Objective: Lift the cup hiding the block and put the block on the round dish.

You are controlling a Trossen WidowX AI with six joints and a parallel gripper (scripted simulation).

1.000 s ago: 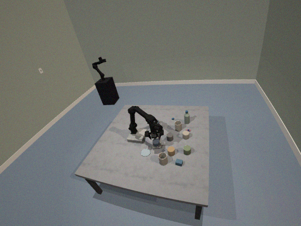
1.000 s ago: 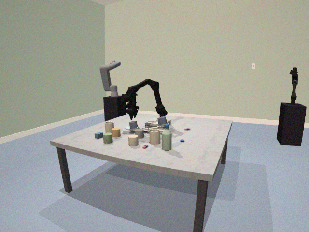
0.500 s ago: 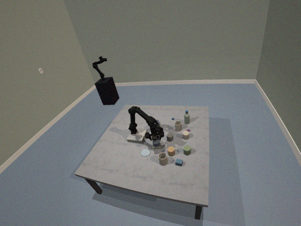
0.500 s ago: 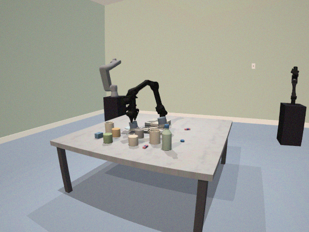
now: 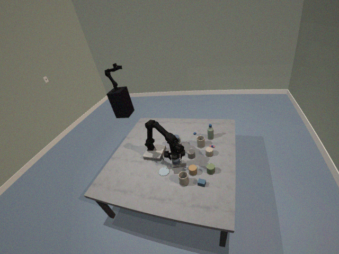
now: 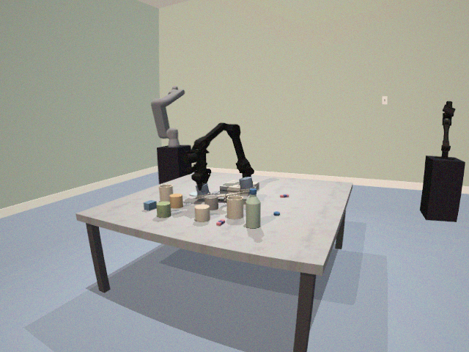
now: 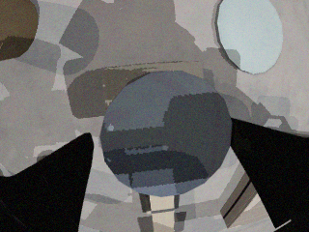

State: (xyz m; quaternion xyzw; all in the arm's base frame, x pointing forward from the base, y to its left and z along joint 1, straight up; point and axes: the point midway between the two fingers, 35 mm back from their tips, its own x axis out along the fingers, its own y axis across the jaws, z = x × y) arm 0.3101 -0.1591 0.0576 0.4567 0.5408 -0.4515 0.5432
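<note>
Right now my gripper tip is 20 mm to the left of the blue-grey cup and 10 mm above it. Round my gripper tip: pale blue round dish: 110 mm behind, 90 mm to the right, 70 mm below; then balance beam: 20 mm behind, 130 mm to the left, 30 mm below; then orange cylinder: 150 mm ahead, 70 mm to the right, 30 mm below.
</note>
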